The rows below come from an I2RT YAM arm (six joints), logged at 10 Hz.
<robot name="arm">
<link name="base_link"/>
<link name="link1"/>
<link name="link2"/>
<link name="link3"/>
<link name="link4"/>
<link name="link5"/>
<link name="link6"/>
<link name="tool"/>
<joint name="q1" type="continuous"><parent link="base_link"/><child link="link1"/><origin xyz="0 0 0.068" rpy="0 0 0"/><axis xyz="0 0 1"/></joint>
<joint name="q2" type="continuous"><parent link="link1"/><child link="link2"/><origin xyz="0.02 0.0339 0.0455" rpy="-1.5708 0 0"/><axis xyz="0 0 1"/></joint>
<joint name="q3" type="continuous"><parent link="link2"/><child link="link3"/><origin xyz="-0.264 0 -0.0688" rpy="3.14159 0 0"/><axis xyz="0 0 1"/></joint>
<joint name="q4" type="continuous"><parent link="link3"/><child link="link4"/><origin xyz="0.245 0.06 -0.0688" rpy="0 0 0"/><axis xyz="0 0 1"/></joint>
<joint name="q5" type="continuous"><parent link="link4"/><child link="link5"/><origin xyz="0.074 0.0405 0.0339" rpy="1.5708 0 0"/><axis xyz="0 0 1"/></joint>
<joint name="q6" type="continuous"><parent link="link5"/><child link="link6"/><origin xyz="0.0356 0 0.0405" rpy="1.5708 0 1.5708"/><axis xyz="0 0 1"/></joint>
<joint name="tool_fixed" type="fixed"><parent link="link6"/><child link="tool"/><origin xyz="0 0 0" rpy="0 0 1.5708"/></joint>
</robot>
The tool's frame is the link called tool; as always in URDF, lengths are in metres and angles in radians. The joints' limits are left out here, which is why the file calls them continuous.
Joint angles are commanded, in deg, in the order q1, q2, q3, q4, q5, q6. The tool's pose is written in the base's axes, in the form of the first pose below.
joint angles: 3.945 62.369 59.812 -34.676 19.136 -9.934
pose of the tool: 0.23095, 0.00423, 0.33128, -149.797, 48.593, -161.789
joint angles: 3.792 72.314 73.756 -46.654 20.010 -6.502
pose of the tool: 0.25915, 0.00497, 0.35491, -154.291, 42.257, -167.943
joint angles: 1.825 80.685 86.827 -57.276 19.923 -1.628
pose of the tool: 0.28212, -0.00315, 0.37621, -158.860, 38.295, -176.225
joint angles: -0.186 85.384 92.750 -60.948 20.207 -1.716
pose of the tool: 0.29776, -0.01326, 0.38113, -158.622, 35.809, -178.200
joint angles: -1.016 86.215 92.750 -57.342 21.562 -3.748
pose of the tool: 0.30656, -0.01852, 0.38141, -155.695, 37.732, -176.608
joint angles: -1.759 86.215 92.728 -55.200 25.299 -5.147
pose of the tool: 0.30867, -0.02470, 0.38457, -150.839, 38.956, -175.772
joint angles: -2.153 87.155 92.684 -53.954 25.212 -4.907
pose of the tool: 0.31466, -0.02700, 0.38105, -151.059, 39.339, -176.410
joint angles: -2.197 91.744 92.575 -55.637 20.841 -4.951
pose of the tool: 0.33323, -0.02546, 0.35326, -156.040, 33.306, -176.659
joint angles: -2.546 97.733 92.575 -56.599 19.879 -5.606
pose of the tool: 0.35490, -0.02790, 0.31815, -157.430, 26.212, -176.669
